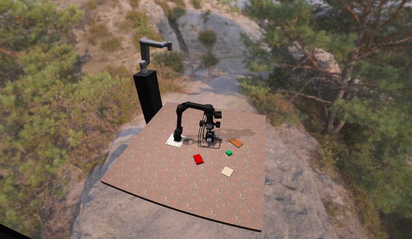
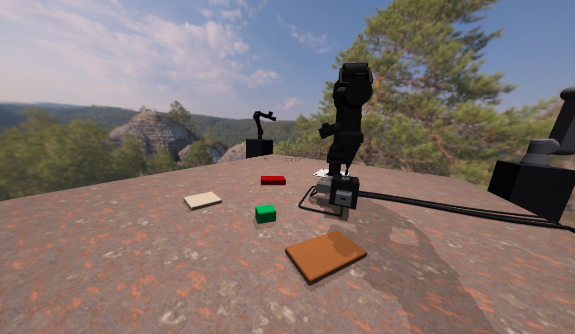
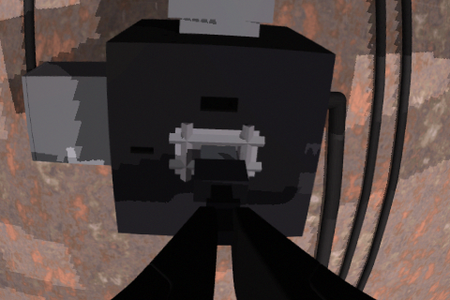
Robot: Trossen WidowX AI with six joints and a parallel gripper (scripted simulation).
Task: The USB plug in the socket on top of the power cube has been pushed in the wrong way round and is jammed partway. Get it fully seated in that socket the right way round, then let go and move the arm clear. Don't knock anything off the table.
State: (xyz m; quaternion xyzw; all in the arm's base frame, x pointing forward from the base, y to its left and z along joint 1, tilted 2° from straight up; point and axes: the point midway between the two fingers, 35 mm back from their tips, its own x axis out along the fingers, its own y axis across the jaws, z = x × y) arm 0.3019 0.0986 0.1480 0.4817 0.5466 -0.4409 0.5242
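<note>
My gripper tip is 40 mm above the USB socket. The rest, counted from my gripper tip: dark USB plug: 10 mm below; then green cube: 220 mm ahead, 140 mm to the right, 100 mm below; then brown plate: 250 mm ahead, 110 mm below, 20 mm to the left.
</note>
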